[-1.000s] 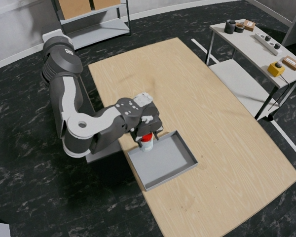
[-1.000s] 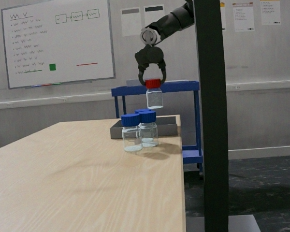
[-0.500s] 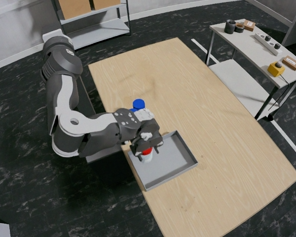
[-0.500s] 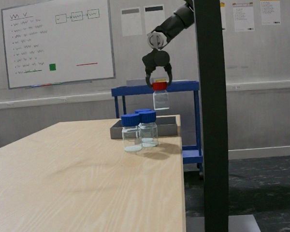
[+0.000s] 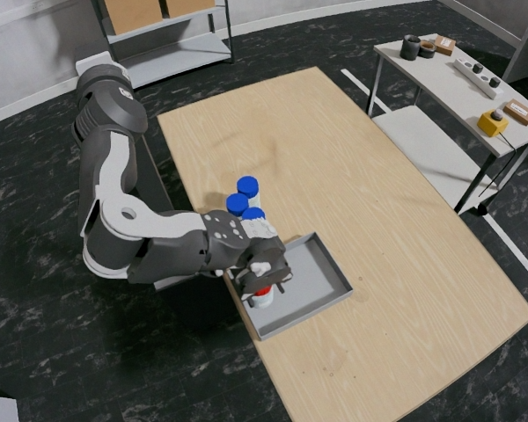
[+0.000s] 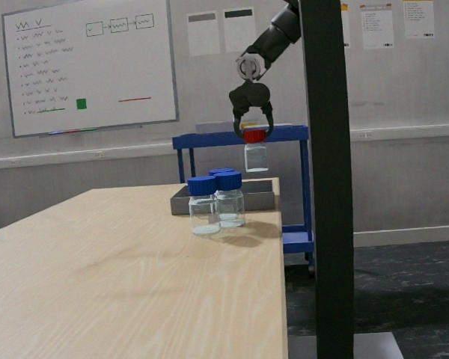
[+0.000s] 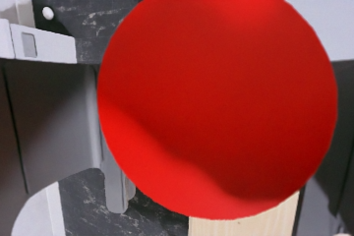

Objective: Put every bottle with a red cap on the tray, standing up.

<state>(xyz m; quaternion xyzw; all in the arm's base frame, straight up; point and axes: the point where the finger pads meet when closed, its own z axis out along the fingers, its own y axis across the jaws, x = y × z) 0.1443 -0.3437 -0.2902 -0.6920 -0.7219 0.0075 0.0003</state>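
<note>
The grey tray lies 15 cm below my hand, 8 cm ahead of it and 4 cm to the left of it. Also, from my hand: red-capped bottle (5 cm below, 2 cm to the left).
</note>
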